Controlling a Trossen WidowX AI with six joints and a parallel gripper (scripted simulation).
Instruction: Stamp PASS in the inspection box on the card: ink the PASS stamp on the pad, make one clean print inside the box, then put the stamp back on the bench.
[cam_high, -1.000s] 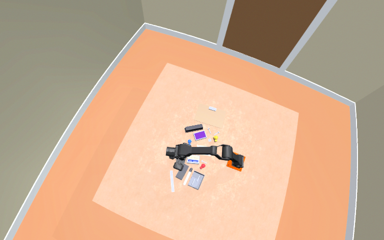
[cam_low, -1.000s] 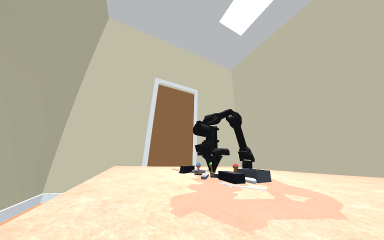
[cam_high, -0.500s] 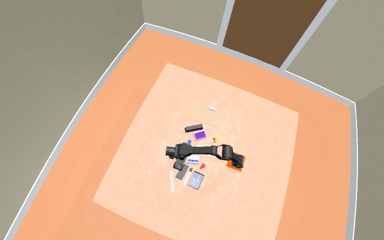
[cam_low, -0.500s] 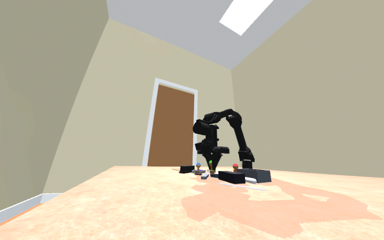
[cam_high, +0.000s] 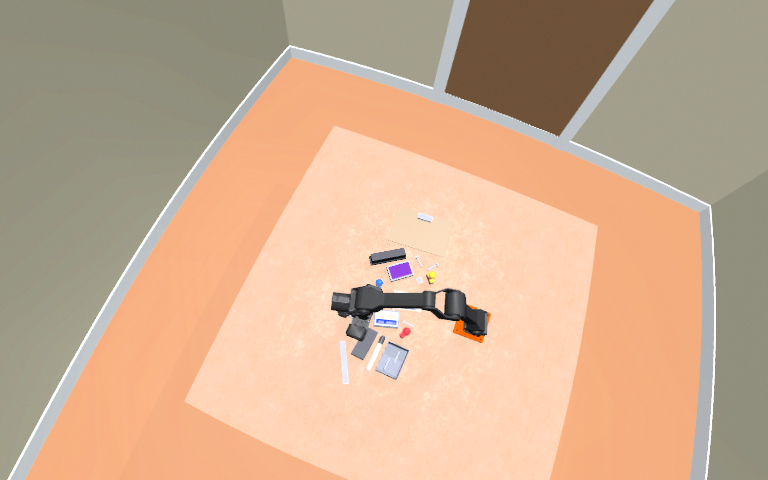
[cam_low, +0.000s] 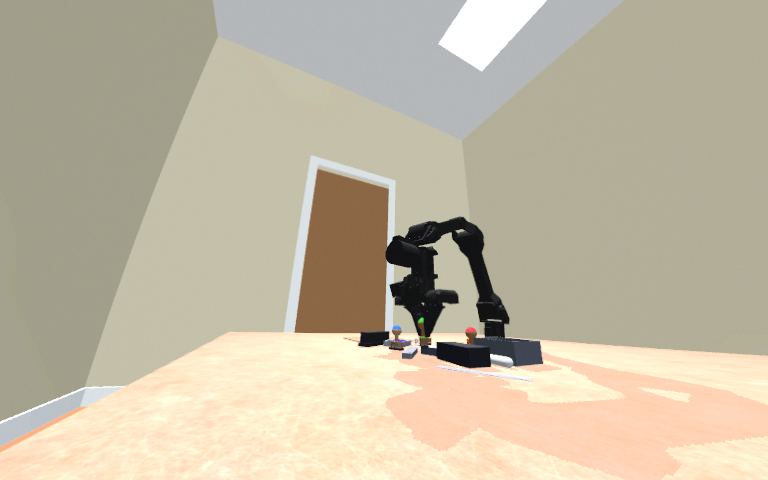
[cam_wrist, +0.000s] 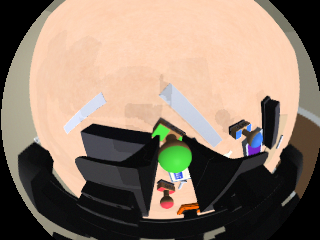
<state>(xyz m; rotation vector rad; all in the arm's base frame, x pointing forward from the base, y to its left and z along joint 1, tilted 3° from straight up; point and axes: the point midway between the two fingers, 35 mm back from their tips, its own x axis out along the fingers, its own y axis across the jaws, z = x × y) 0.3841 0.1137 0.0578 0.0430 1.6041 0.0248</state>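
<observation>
Now: the grey bar 40 mm to the right of my gripper tip, 40 mm below it and 10 mm ahead of it. From my gripper tip the other things lie so: dark block: 80 mm to the left, 30 mm below, 30 mm behind; blue-white box: 70 mm behind, 30 mm to the right, 30 mm below; green-knobbed stamp: right at my gripper tip.
</observation>
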